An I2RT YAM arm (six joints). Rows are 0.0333 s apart.
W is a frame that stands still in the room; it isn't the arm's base.
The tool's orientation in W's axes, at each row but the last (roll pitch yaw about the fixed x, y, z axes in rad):
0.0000 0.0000 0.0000
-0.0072 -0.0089 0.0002
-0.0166 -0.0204 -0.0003
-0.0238 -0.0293 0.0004
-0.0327 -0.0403 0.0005
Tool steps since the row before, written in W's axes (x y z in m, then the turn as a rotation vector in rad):
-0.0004 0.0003 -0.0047 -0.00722 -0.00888 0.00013
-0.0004 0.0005 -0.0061 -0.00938 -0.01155 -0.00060
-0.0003 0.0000 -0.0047 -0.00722 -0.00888 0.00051
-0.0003 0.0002 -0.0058 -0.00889 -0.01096 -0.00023
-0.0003 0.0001 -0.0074 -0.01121 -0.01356 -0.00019
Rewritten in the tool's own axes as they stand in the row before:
-0.0004 0.0003 -0.0047 -0.00722 -0.00888 0.00013
-0.0005 0.0005 -0.0061 -0.00939 -0.01154 -0.00060
-0.0004 0.0001 -0.0047 -0.00721 -0.00889 0.00051
-0.0005 0.0003 -0.0058 -0.00890 -0.01095 -0.00023
-0.0006 0.0003 -0.0074 -0.01122 -0.01356 -0.00018

